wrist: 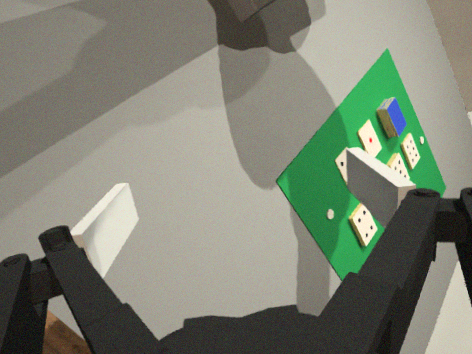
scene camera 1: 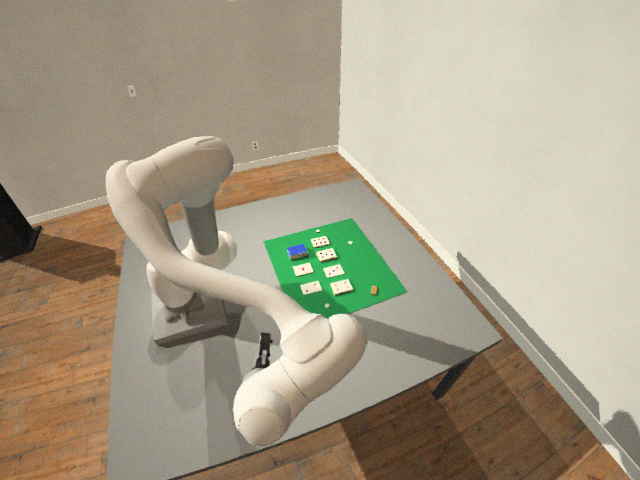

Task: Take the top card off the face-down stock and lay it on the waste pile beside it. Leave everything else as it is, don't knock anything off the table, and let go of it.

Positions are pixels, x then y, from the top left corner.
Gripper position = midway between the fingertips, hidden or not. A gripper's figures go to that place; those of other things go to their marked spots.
Labels:
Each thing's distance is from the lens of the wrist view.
my gripper point(wrist: 238, 185): 20 cm
green mat point(wrist: 312, 182): 69 cm

